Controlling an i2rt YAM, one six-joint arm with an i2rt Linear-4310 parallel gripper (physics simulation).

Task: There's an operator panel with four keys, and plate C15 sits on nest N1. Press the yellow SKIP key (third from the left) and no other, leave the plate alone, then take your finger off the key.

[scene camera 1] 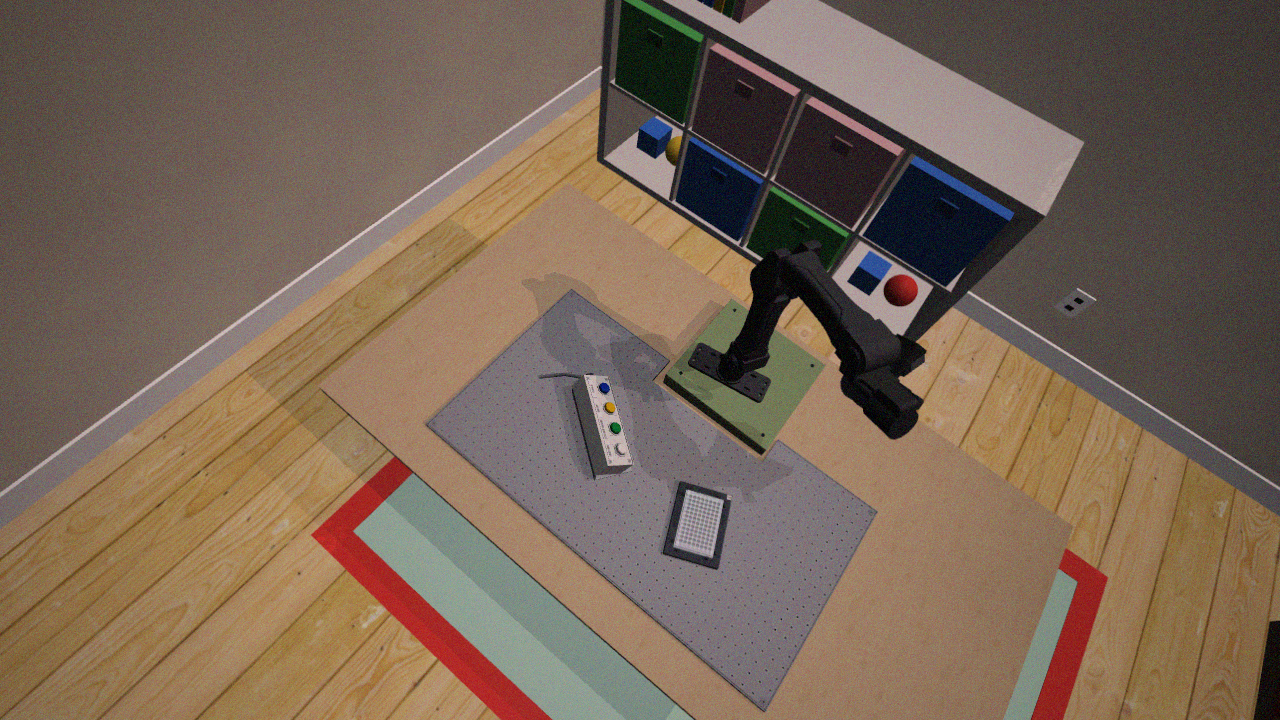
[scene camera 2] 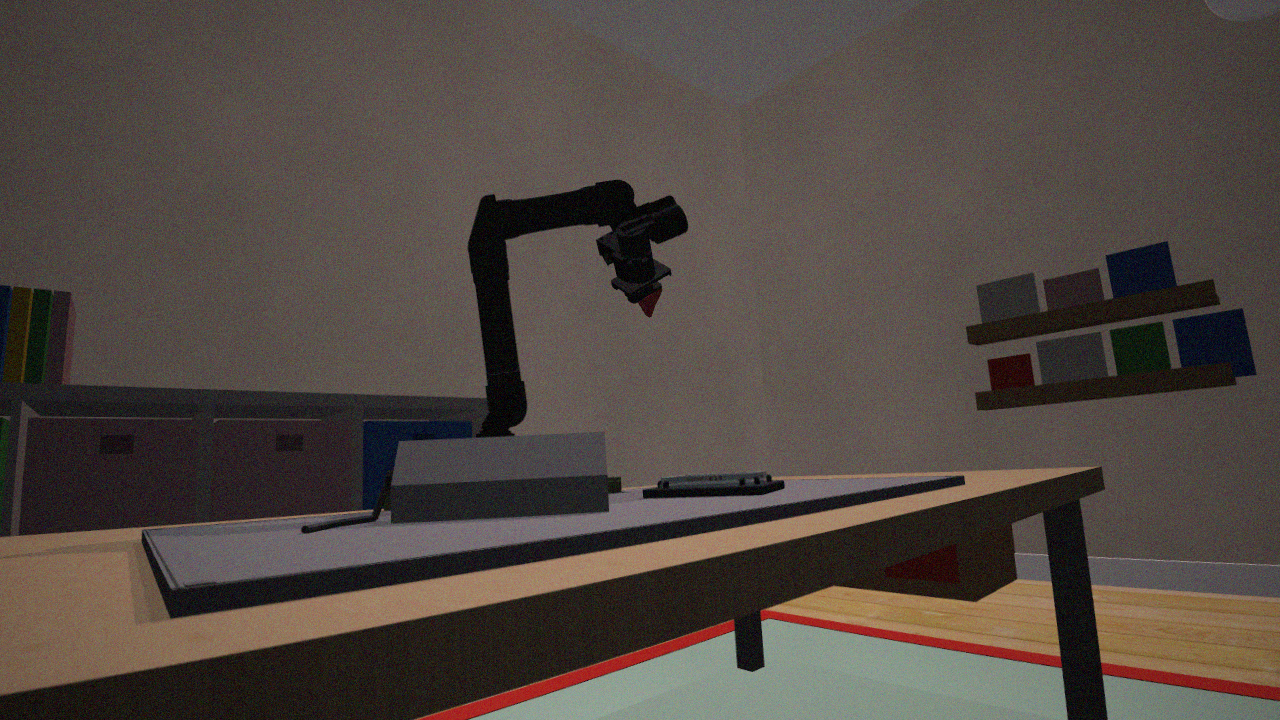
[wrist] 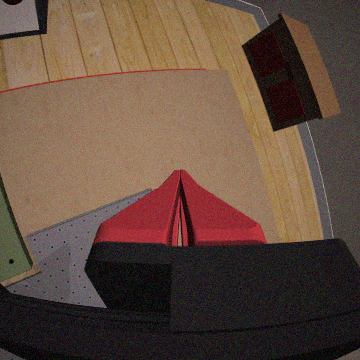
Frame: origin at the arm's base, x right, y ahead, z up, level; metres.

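Seen in the pictures: gripper, between the fingertips: [scene camera 2: 648,315] [wrist: 179,178]; arm's base, origin of its link: [scene camera 1: 728,373].
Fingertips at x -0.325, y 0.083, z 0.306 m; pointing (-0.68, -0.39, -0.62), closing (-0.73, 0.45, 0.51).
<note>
Offsets run from my fingertips to a thing's top centre. "*": to the spot under its first point. Level surfaces: height alone.
The operator panel @(dx +0.524, dy +0.194, dz -0.254 m) [scene camera 1: 601,428] [scene camera 2: 499,479] is a pale box with a row of keys on its top: white @(dx +0.456, dy +0.232, dz -0.263 m) [scene camera 1: 620,448], green @(dx +0.491, dy +0.196, dz -0.263 m) [scene camera 1: 614,428], yellow @(dx +0.525, dy +0.160, dz -0.263 m) [scene camera 1: 609,407] and blue @(dx +0.560, dy +0.124, dz -0.263 m) [scene camera 1: 604,387]. The key labels are too small to read. The white plate @(dx +0.233, dy +0.277, dz -0.311 m) [scene camera 1: 699,522] sits on the dark nest @(* dx +0.265, dy +0.330, dz -0.321 m) [scene camera 1: 673,537]; plate and nest also show low on the board in scene camera 2. My gripper [wrist: 179,178] [scene camera 2: 648,313] is shut with its red fingertips together and nothing between them. It hangs high above the table, well away from the panel and the plate. The panel does not show in the wrist view.
The grey perforated board @(dz -0.338 m) [scene camera 1: 787,573] [wrist: 55,245] lies on the tan table @(dz -0.351 m) [scene camera 1: 966,537]. The arm stands on a green base [scene camera 1: 778,394] at the board's edge. A thin cable @(* dx +0.680, dy +0.123, dz -0.332 m) [scene camera 1: 559,375] runs from the panel's blue-key end. A cube shelf [scene camera 1: 921,71] stands behind the arm.
</note>
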